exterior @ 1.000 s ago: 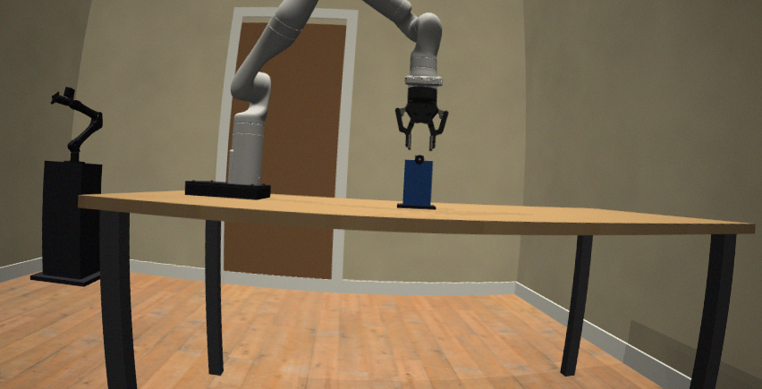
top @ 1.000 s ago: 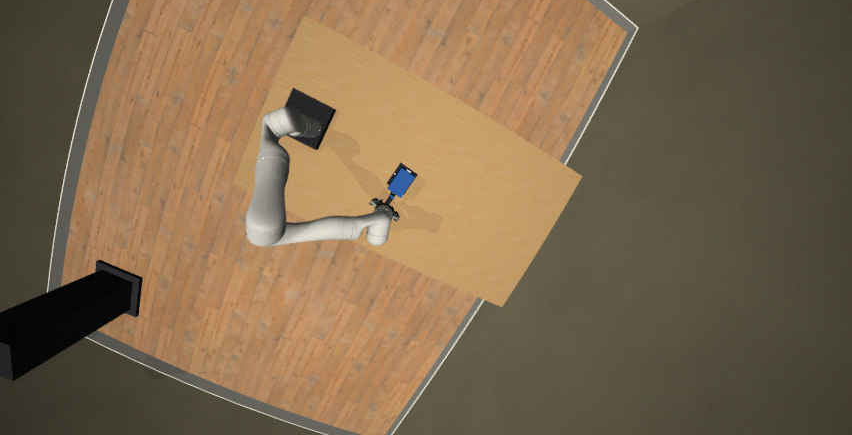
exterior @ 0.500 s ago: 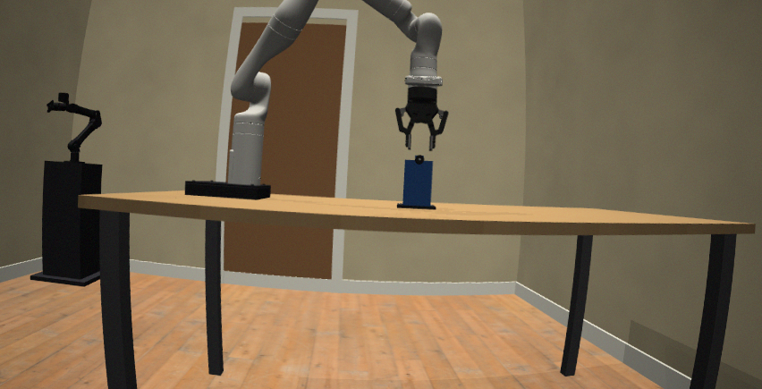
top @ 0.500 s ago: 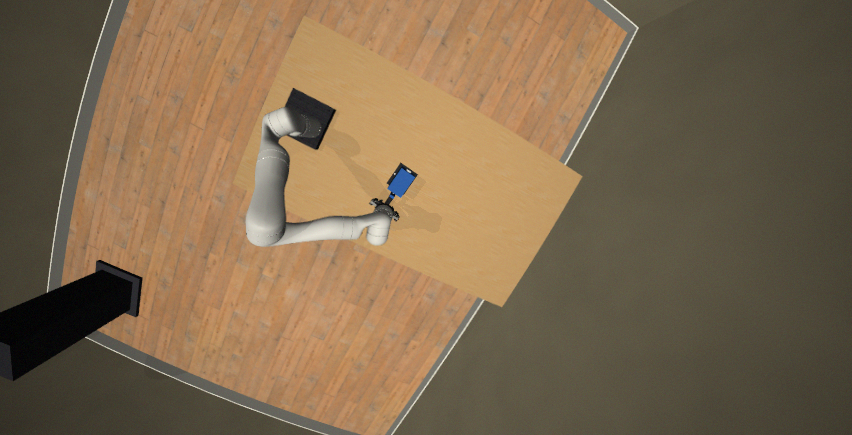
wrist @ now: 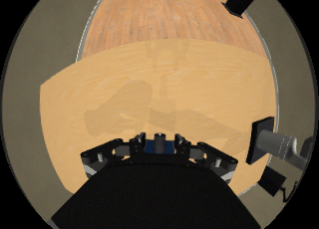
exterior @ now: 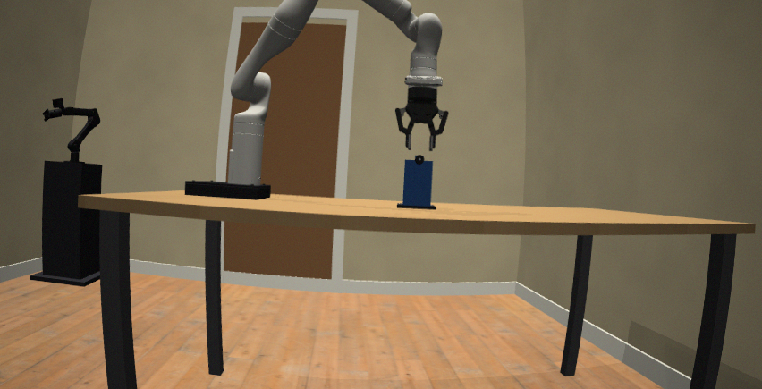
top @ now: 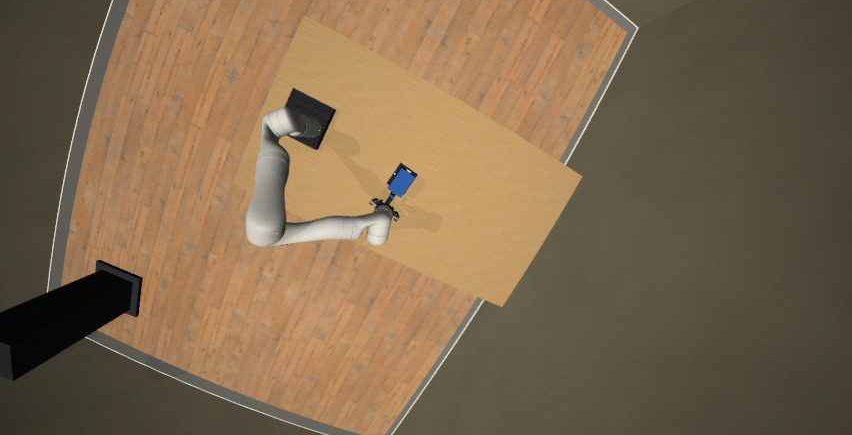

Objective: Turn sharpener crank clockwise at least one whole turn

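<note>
My hand is 2 cm to the right of the dark crank knob and 4 cm above it.
</note>
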